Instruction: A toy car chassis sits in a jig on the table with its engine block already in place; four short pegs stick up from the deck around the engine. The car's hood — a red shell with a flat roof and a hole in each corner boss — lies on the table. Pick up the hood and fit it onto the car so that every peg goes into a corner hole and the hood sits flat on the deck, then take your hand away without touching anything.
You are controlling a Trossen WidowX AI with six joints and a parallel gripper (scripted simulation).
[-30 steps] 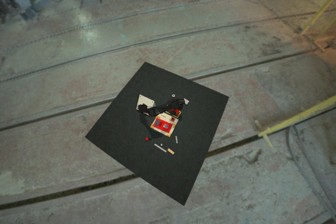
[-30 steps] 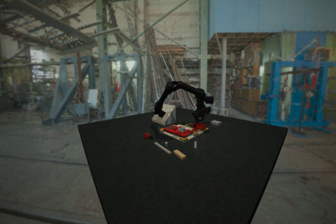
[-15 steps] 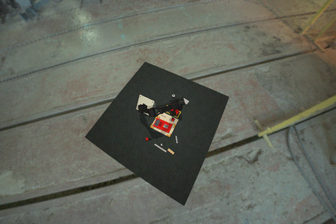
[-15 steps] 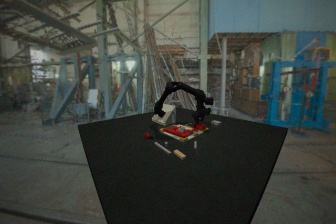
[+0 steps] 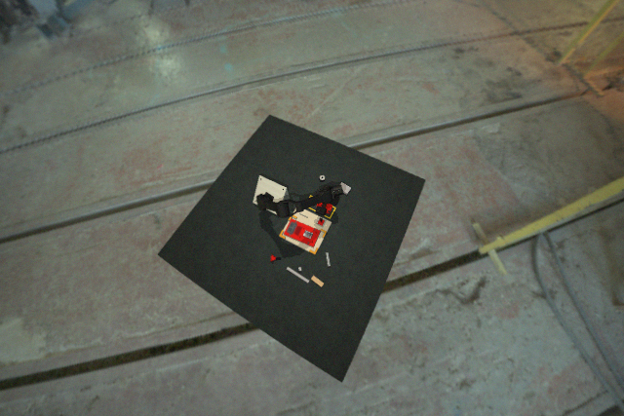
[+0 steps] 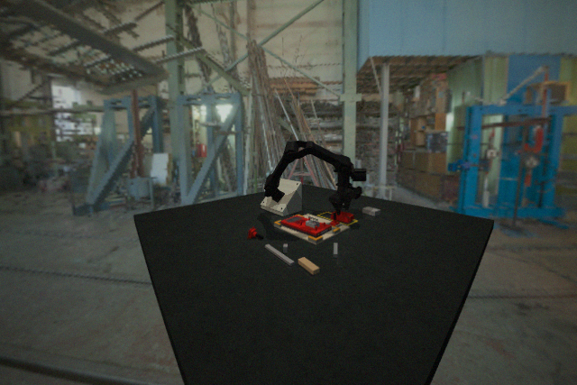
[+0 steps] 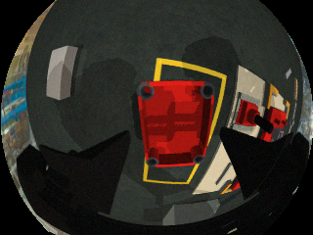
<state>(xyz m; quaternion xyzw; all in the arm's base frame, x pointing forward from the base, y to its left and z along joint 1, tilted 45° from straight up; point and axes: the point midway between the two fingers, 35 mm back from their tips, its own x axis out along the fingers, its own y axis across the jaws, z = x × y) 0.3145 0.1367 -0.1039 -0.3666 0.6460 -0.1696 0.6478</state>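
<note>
Now: the red hood 20 mm below my gripper tip. The rest, counted from my gripper tip: grey bar (440 mm to the right, 100 mm ahead, 30 mm below); grey engine block (210 mm to the right, 20 mm ahead, 10 mm below); beige jig (200 mm to the right, 20 mm below, 10 mm behind).
</note>
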